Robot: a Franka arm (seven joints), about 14 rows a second.
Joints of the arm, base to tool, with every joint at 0 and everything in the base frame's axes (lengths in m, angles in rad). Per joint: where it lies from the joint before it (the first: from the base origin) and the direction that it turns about. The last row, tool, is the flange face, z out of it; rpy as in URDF.
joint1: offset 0 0 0.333 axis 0 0 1
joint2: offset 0 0 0 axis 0 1 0
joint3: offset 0 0 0.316 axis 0 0 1
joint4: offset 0.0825 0 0 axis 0 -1 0
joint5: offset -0.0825 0 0.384 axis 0 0 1
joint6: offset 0 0 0 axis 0 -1 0
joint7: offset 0.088 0 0 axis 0 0 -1
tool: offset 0 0 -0.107 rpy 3.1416 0 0
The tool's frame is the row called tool.
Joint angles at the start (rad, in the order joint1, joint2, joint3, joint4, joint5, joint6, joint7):
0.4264, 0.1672, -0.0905, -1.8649, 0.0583, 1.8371, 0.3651
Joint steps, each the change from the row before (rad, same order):
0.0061, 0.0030, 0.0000, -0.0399, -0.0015, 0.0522, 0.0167
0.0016, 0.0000, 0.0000, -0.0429, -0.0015, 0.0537, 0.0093
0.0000, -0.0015, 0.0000, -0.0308, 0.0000, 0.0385, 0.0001
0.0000, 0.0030, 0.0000, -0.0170, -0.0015, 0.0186, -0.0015
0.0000, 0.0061, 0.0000, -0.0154, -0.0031, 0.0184, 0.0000
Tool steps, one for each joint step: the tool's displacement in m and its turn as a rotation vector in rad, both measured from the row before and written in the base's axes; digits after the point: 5 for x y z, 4 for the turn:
-0.00333, 0.00187, -0.01603, -0.0029, -0.0101, -0.0121
-0.00374, -0.00111, -0.01531, -0.0007, -0.0113, -0.0092
-0.00294, -0.00151, -0.00998, 0.0021, -0.0090, -0.0018
-0.00192, -0.00101, -0.00781, -0.0022, 0.0007, 0.0015
-0.00158, -0.00097, -0.00883, -0.0045, 0.0017, 0.0010

